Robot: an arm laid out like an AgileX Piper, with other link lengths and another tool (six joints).
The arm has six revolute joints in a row. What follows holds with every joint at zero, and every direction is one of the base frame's.
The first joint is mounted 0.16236 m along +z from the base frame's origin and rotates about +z.
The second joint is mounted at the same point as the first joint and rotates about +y.
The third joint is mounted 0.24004 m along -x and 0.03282 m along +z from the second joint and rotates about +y.
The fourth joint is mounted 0.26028 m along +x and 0.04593 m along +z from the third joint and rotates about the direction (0.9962, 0, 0.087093).
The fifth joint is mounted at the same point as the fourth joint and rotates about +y.
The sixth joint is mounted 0.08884 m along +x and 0.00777 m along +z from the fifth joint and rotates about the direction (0.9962, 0, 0.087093).
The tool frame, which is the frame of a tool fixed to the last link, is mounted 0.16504 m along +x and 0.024 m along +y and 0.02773 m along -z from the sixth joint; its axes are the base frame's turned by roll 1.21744, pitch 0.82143 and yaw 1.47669 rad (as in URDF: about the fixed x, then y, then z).
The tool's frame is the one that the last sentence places.
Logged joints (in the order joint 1, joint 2, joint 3, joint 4, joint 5, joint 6), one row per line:
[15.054 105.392 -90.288 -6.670 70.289 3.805]
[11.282 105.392 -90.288 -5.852 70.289 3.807]
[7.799 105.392 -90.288 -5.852 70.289 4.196]
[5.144 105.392 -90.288 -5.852 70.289 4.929]
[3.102 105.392 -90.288 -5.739 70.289 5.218]
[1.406 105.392 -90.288 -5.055 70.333 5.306]
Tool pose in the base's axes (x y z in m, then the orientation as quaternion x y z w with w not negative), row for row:
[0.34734 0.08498 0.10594 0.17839 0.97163 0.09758 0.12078]
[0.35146 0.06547 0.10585 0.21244 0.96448 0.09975 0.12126]
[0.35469 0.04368 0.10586 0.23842 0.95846 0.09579 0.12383]
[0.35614 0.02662 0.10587 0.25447 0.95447 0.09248 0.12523]
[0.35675 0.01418 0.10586 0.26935 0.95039 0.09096 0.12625]
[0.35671 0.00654 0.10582 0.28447 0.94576 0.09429 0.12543]
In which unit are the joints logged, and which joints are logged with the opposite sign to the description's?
The joints are logged in degrees. Opposite sign: joint 6.
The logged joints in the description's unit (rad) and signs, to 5 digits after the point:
[0.26274 1.83944 -1.57582 -0.11641 1.22677 -0.06641]
[0.19691 1.83944 -1.57582 -0.10214 1.22677 -0.06644]
[0.13612 1.83944 -1.57582 -0.10214 1.22677 -0.07323]
[0.08978 1.83944 -1.57582 -0.10214 1.22677 -0.08603]
[0.05414 1.83944 -1.57582 -0.10016 1.22677 -0.09107]
[0.02454 1.83944 -1.57582 -0.08823 1.22754 -0.09261]

